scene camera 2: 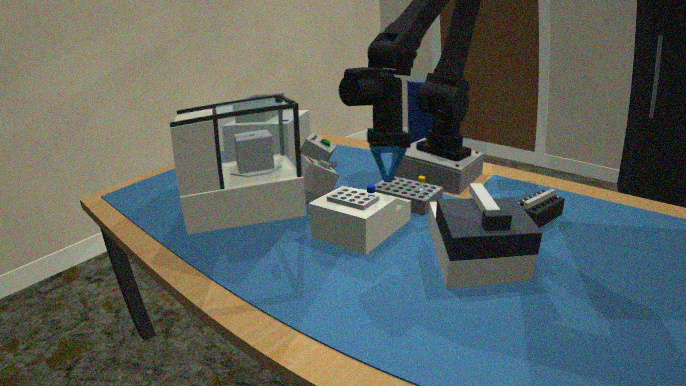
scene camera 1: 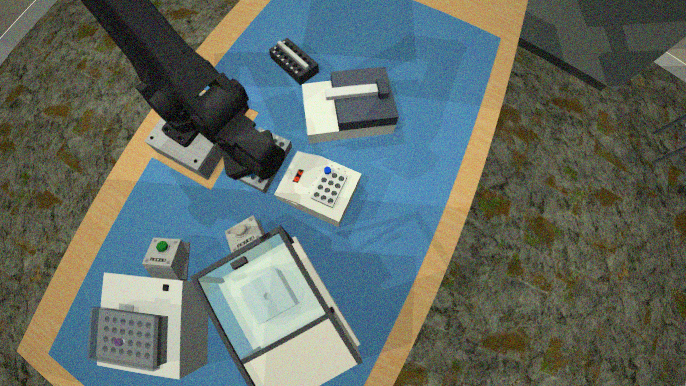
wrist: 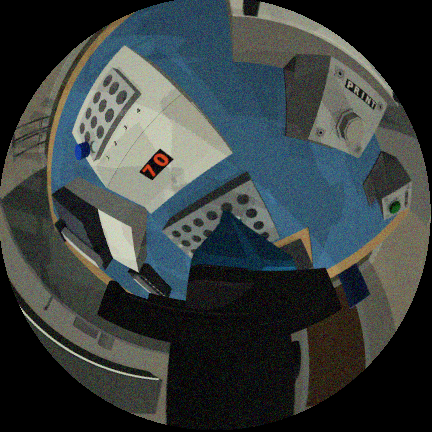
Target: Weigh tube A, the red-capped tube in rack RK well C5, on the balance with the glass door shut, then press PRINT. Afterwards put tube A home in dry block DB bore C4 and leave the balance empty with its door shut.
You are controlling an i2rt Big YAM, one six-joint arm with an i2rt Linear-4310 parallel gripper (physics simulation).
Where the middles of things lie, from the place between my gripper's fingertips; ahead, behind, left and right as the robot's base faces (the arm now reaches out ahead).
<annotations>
Now: hand 70 mm short of the white and dark grey device point(scene camera 1: 356, 103), 240 mm to the right of it and 10 mm below it. The rest, counted from my hand: green-button box point(scene camera 1: 166, 258): 80 mm behind, 290 mm to the right.
</annotations>
